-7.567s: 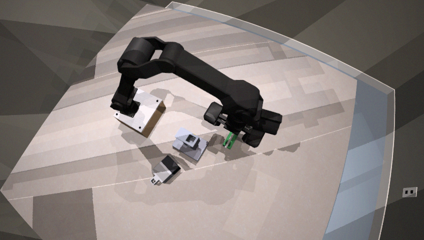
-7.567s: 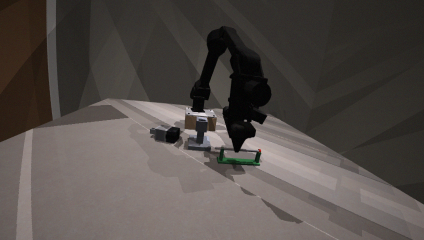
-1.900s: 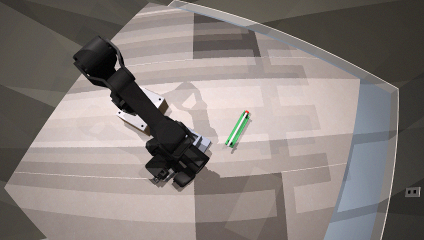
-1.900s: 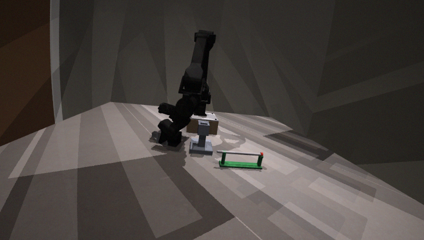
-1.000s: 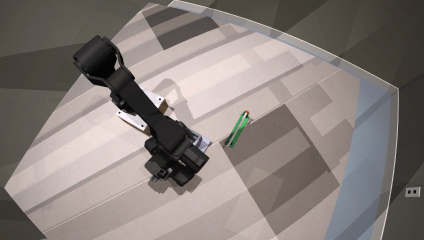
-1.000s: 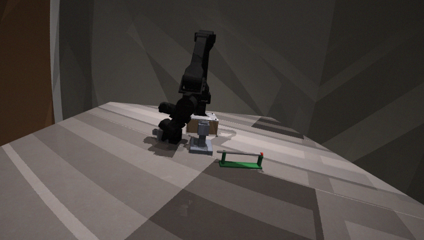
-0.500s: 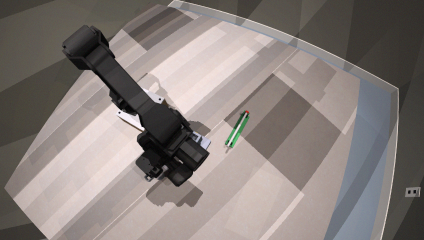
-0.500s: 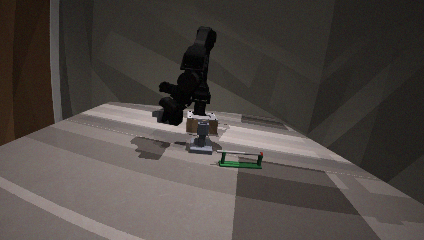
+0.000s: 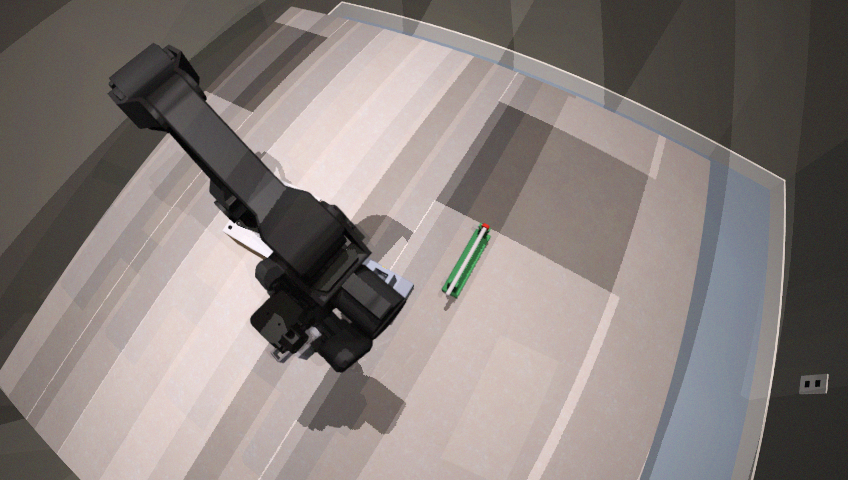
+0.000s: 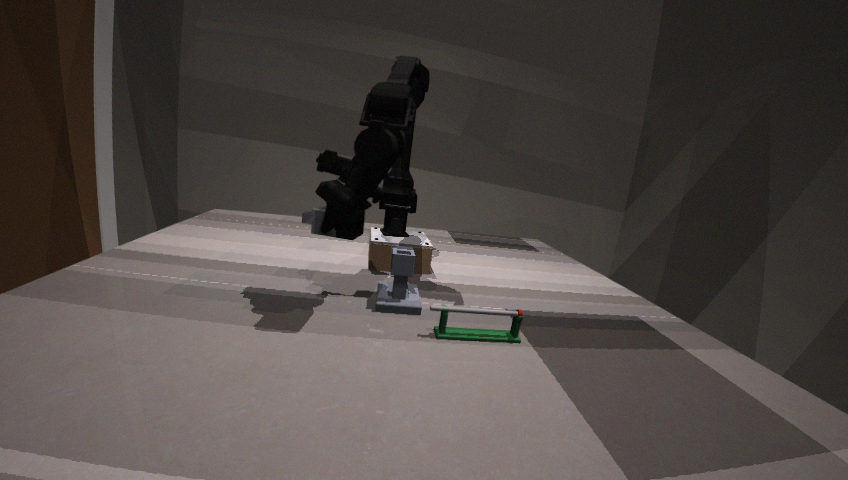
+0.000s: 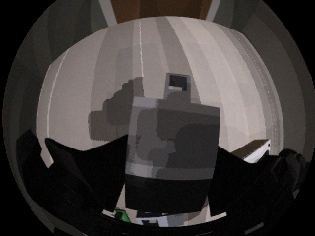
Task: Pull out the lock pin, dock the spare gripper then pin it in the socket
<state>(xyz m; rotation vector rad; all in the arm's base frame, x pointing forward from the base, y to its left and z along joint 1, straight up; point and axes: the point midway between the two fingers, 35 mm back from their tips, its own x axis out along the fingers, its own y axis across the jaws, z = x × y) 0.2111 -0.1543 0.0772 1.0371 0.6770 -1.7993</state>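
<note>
The grey mount is 6 cm ahead of my gripper tip, 13 cm to the left of it and 7 cm below it. Also, from my gripper tip: green cradle (19 cm ahead, 24 cm to the left, 9 cm below); spare gripper (2 cm above).
</note>
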